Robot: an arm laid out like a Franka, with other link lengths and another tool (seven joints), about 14 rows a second.
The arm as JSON. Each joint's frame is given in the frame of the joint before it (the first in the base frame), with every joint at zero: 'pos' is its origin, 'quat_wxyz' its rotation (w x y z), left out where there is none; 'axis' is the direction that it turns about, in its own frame. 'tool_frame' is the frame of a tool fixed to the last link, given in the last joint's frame.
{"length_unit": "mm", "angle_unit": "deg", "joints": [
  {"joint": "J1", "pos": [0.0, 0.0, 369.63], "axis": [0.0, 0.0, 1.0]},
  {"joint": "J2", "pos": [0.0, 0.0, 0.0], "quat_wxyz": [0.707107, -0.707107, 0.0, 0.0], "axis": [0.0, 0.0, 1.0]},
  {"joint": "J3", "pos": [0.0, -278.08, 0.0], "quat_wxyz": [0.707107, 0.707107, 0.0, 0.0], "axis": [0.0, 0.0, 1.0]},
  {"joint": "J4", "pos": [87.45, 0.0, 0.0], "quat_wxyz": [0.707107, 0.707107, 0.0, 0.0], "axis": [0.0, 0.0, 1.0]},
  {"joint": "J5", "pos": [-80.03, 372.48, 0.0], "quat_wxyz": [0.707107, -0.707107, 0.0, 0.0], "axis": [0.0, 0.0, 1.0]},
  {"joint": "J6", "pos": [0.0, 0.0, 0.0], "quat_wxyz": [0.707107, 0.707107, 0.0, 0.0], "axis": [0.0, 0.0, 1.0]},
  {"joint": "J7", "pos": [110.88, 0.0, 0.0], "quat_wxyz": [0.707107, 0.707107, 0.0, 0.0], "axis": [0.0, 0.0, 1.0]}
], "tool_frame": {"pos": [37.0, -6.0, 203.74], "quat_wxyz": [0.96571, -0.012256, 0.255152, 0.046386]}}
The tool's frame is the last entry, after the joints.
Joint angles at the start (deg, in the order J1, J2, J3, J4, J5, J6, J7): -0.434, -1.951, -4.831, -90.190, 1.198, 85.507, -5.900
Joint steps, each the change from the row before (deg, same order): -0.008, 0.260, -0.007, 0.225, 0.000, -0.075, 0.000; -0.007, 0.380, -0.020, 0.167, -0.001, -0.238, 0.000; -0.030, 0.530, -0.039, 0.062, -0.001, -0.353, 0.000; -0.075, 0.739, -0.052, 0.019, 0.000, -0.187, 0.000; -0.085, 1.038, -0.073, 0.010, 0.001, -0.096, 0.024; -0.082, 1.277, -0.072, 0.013, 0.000, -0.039, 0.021; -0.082, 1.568, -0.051, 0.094, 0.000, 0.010, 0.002; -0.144, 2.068, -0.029, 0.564, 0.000, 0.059, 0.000; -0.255, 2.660, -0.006, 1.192, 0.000, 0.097, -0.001; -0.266, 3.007, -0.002, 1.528, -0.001, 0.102, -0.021; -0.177, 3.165, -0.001, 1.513, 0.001, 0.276, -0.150; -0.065, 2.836, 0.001, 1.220, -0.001, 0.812, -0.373; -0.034, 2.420, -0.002, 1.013, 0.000, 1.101, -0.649; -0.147, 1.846, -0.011, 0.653, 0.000, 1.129, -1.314
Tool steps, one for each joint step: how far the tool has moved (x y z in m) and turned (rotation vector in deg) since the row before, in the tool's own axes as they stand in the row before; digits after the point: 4 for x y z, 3 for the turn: 0.0004, 0.0001, 0.0012, -0.026, -0.109, 0.005; -0.0009, 0.0003, 0.0029, -0.041, -0.449, 0.016; -0.0023, 0.0007, 0.0052, -0.070, -0.818, 0.055; -0.0022, 0.0013, 0.0076, -0.112, -0.902, 0.106; -0.0025, 0.0017, 0.0107, -0.160, -1.117, 0.151; -0.0027, 0.0016, 0.0131, -0.178, -1.295, 0.141; -0.0026, 0.0014, 0.0155, -0.184, -1.456, 0.099; -0.0008, 0.0018, 0.0175, -0.235, -1.435, 0.116; 0.0017, 0.0026, 0.0194, -0.305, -1.359, 0.174; 0.0026, 0.0026, 0.0210, -0.317, -1.365, 0.145; 0.0025, 0.0015, 0.0230, -0.229, -1.365, -0.061; 0.0035, 0.0002, 0.0216, -0.058, -0.796, -0.359; 0.0041, -0.0002, 0.0186, 0.120, -0.301, -0.619; 0.0032, 0.0009, 0.0150, 0.461, -0.063, -1.063
